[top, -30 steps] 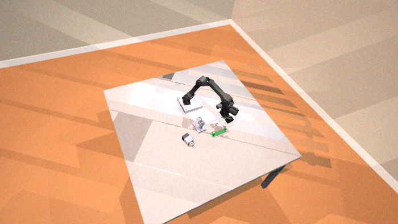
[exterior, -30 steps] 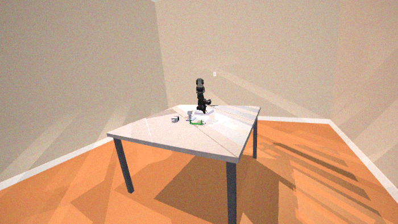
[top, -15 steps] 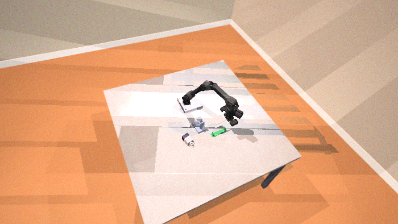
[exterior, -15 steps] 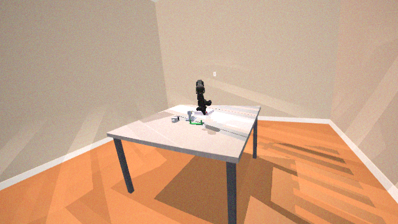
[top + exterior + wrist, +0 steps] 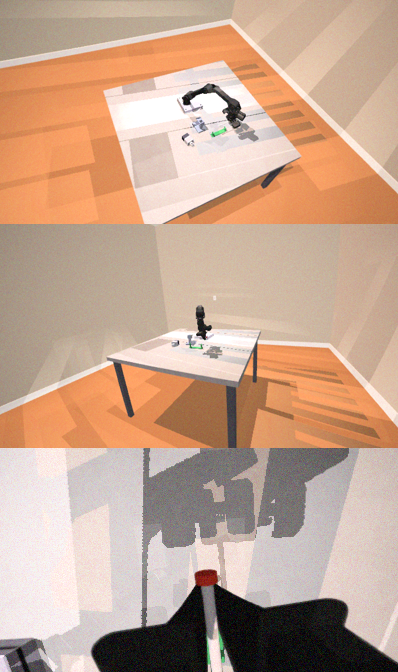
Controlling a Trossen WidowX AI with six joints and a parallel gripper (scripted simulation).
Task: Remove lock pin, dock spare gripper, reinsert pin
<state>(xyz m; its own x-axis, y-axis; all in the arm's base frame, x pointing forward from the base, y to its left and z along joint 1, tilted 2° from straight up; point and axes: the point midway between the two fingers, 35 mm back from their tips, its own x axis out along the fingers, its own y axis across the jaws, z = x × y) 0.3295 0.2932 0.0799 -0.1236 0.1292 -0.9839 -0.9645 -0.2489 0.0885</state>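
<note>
Now: the green pin holder 100 mm to the right of my gripper tip, 60 mm below it and 30 mm ahead of it. The rest, counted from my gripper tip: mount: 240 mm to the right, 60 mm behind, 30 mm below; then spare gripper: 370 mm to the right, 60 mm below, 60 mm ahead.
</note>
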